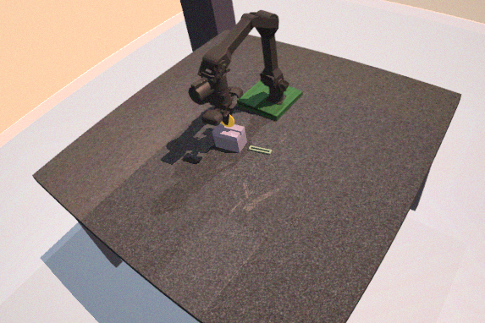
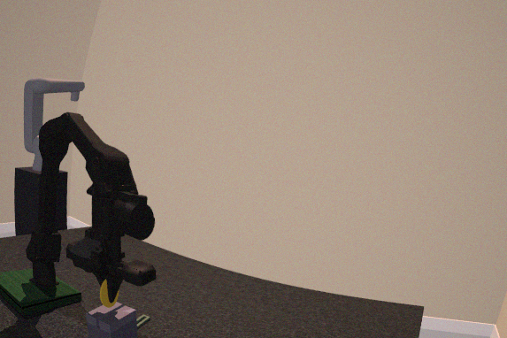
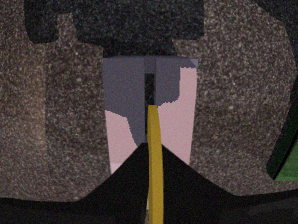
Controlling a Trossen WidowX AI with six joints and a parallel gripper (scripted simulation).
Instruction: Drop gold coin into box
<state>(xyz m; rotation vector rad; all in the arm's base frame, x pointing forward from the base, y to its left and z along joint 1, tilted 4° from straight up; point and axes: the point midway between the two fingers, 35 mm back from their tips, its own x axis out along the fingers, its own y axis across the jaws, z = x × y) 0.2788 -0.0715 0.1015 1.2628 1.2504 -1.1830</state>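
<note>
Now: the gold coin 2 cm above my gripper tip.
</note>
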